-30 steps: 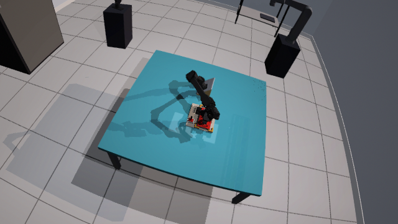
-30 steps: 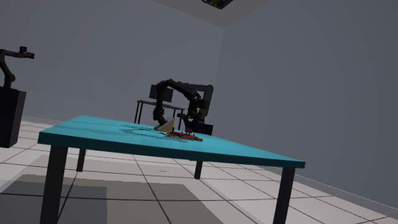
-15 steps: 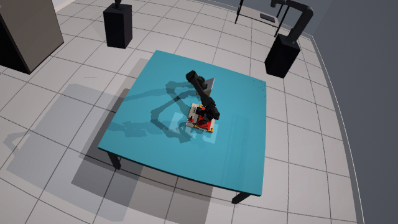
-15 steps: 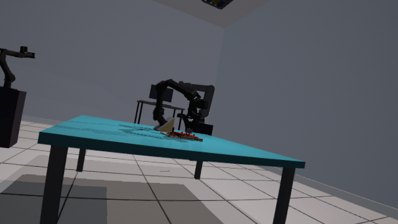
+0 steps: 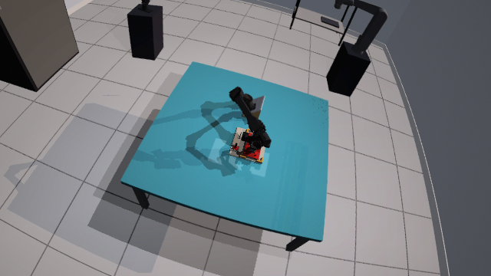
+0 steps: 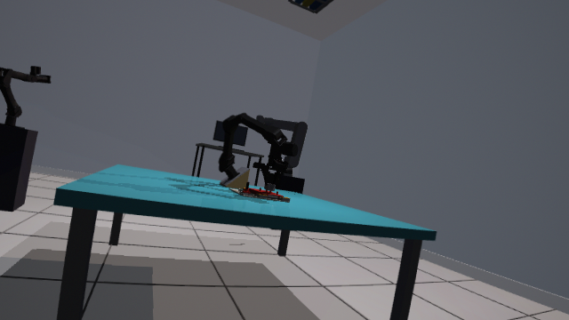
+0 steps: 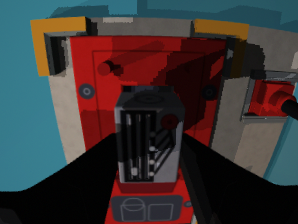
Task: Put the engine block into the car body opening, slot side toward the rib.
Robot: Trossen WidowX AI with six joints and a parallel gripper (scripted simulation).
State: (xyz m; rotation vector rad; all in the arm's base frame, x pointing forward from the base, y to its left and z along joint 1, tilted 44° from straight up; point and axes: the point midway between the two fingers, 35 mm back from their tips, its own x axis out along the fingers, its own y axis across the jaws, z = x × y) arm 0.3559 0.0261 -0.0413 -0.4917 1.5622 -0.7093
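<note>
My gripper tip is 1 cm above the engine block.
</note>
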